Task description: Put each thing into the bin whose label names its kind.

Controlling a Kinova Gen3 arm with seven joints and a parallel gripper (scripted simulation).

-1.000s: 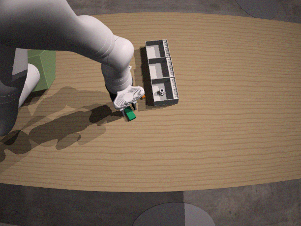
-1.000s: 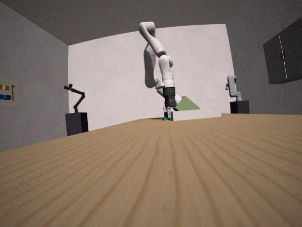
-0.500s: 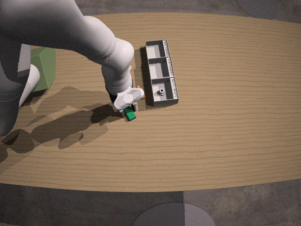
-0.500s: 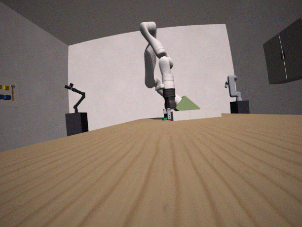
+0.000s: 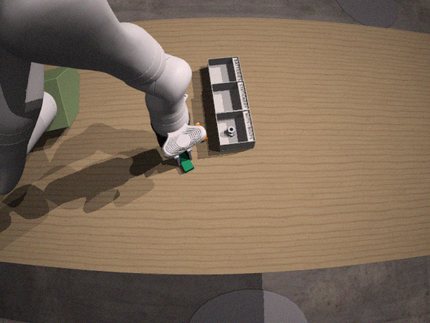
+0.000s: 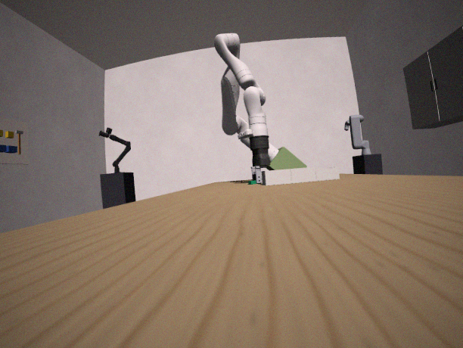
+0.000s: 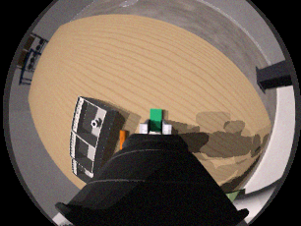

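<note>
Right now my hand is 5 cm short of the orange battery, 6 cm to the right of it and 1 cm above it. The rest, counted from my hand: green block (1 cm to the left, 1 cm below).
</note>
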